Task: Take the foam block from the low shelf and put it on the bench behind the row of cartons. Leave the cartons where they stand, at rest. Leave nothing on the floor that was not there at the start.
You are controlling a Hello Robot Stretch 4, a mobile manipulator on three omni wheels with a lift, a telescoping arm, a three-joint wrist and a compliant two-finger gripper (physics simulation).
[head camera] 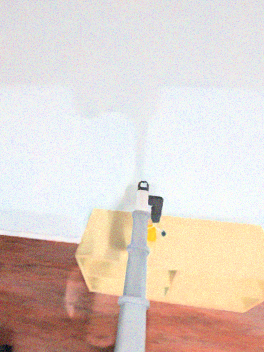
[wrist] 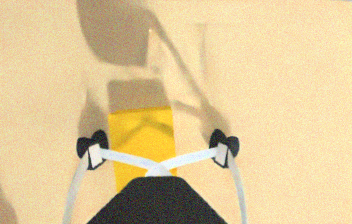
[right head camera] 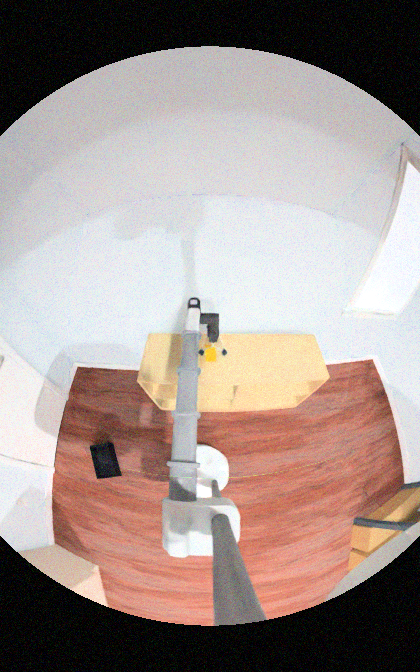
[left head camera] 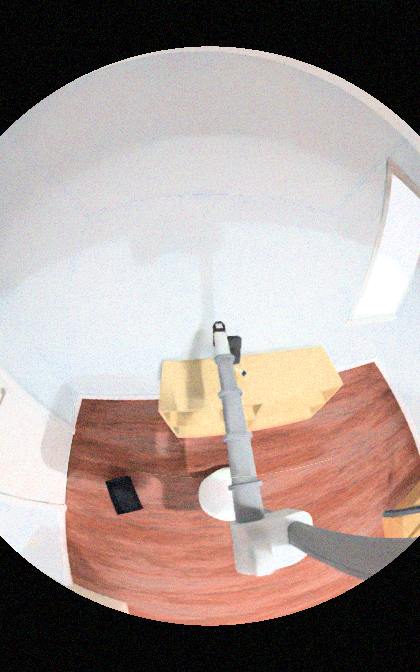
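A yellow foam block lies on the top of the pale wooden low shelf unit. My gripper is open and points down over the block. In the wrist view one fingertip is left of the block and the other right of it, with a gap on each side. The gripper's palm hides the block's near end. In the left head view the arm hides the block. The bench and the row of cartons do not show recognisably.
The telescoping arm reaches over the shelf unit towards the wall behind it. A black box-like object is on the floor at the left. Part of a wooden piece of furniture shows at the lower right.
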